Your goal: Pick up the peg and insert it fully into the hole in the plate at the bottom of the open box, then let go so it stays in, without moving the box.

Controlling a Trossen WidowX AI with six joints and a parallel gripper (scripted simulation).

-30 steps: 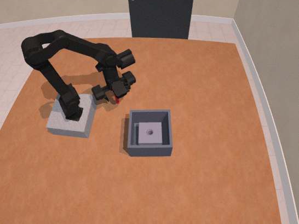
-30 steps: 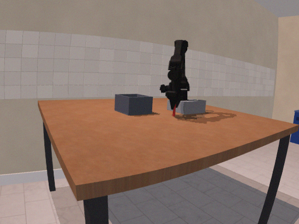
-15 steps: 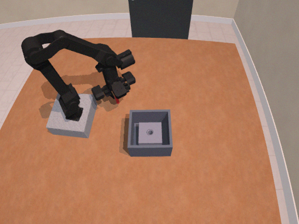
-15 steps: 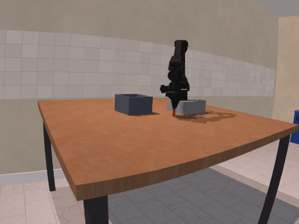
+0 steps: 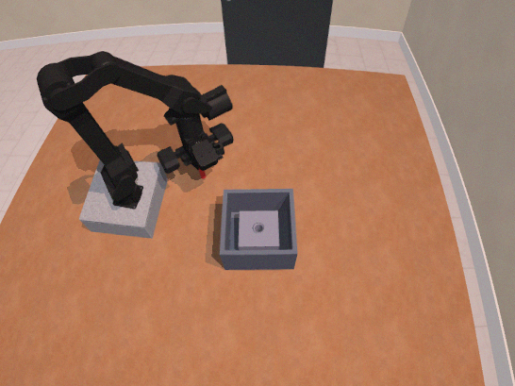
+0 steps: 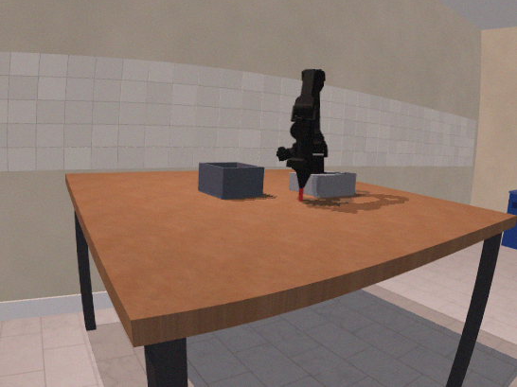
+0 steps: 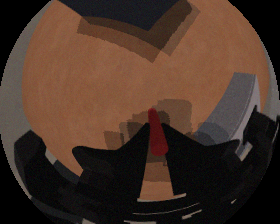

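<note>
My hand is 180 mm short of the pale plate, 160 mm to the left of it and 30 mm above it. The rest, counted from my hand: red peg (40 mm below); box (180 mm ahead, 160 mm to the right, 50 mm below).
</note>
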